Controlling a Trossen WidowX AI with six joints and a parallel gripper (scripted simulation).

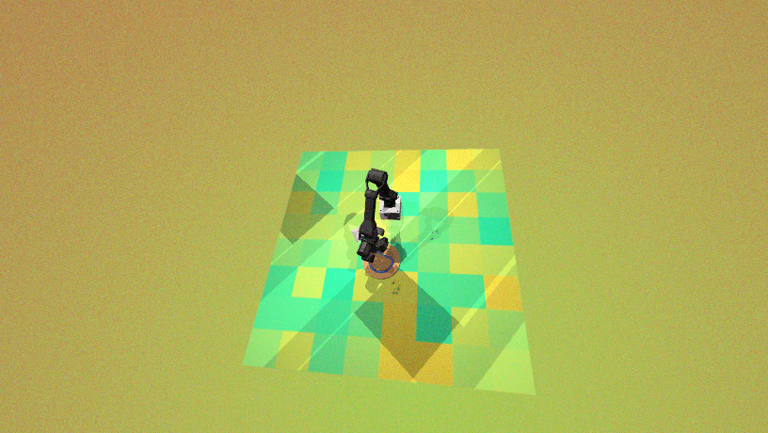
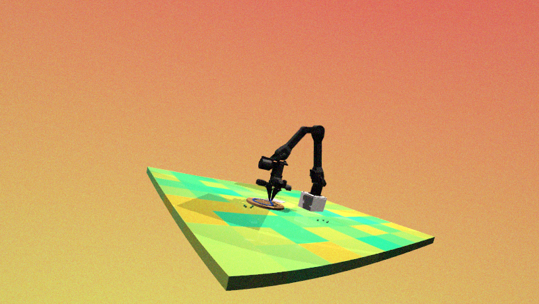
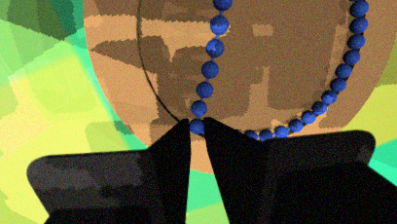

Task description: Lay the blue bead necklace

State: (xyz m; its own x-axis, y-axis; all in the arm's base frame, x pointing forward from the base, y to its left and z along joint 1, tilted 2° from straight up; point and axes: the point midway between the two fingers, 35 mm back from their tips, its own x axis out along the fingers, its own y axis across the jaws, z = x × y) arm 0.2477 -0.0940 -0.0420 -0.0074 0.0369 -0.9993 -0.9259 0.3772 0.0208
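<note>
Right now my gripper tip is 6 cm short of the round bead board, 3 cm to the right of it and 1 cm above it. Round my gripper tip: flat grey piece: 12 cm behind, 8 cm to the right, 2 cm below.
</note>
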